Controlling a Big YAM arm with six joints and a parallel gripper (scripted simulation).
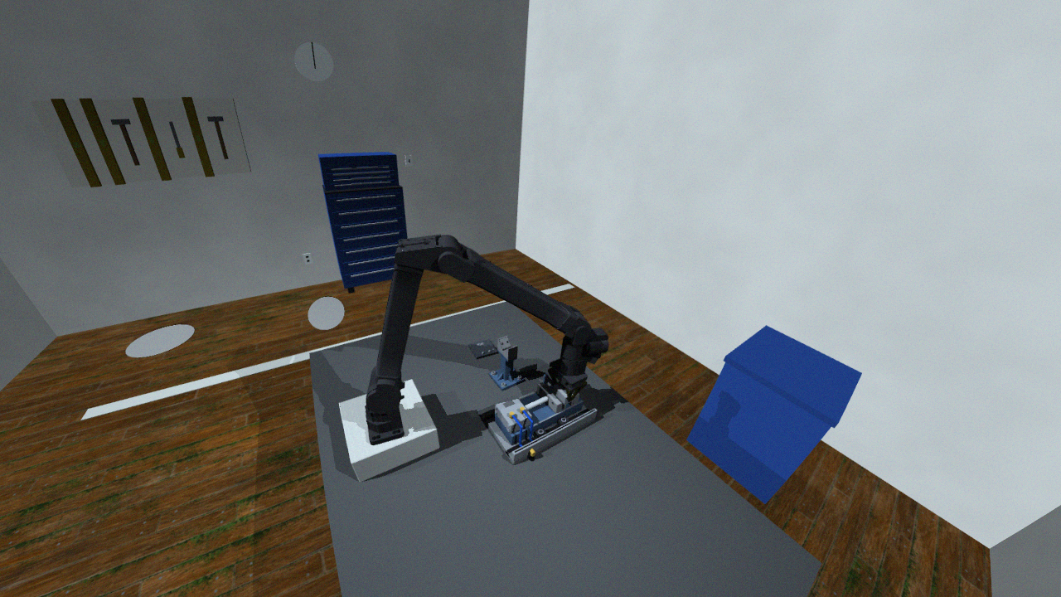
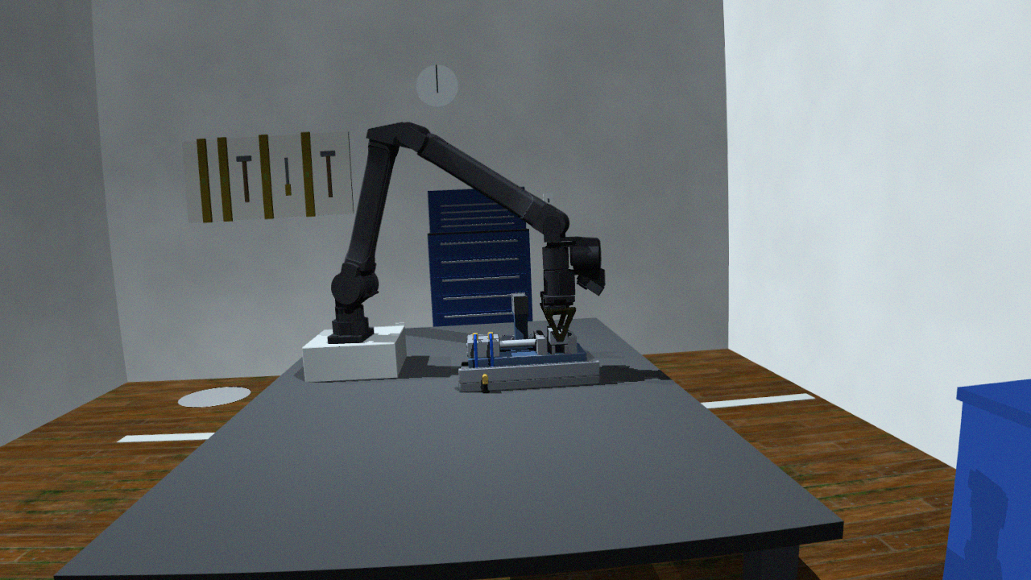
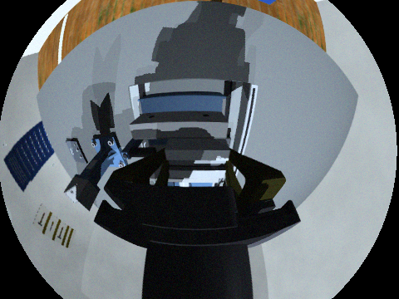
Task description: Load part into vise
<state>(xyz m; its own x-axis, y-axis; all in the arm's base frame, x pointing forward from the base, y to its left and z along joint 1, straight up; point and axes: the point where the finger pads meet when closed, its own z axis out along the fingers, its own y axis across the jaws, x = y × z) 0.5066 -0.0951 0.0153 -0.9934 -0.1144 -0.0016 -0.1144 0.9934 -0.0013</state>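
The part lies right at my hand. From my hand the other things lie so: air cylinder (17 cm behind, 2 cm below); vise (8 cm behind, 1 cm to the left, 6 cm below).
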